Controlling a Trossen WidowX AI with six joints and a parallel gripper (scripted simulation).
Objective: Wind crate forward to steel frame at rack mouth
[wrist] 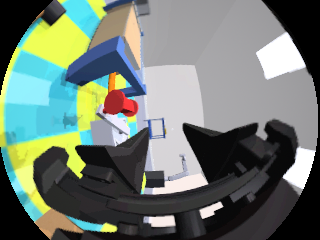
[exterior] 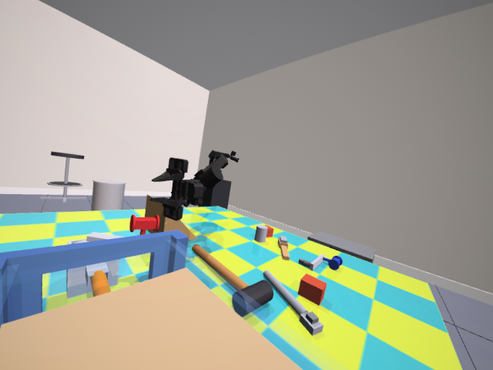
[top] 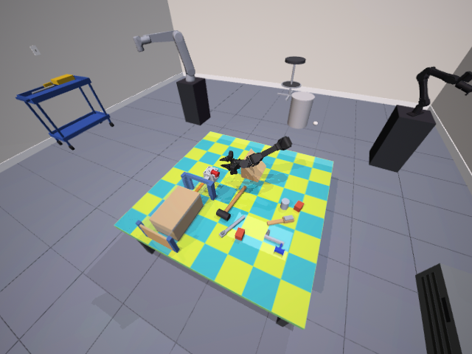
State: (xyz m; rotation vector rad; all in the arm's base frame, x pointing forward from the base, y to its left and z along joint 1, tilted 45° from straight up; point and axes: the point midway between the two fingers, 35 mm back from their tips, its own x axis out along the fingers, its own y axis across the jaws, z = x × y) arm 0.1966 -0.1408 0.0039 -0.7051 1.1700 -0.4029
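My gripper tip is 20 mm short of the winch handle, 60 mm to the left of it and 110 mm above it. Round my gripper tip: brush: 120 mm ahead, 540 mm to the left, 210 mm below; then red grip: 40 mm ahead, 20 mm to the right, 90 mm below; then grey winch: 30 mm behind, 120 mm to the right, 190 mm below.
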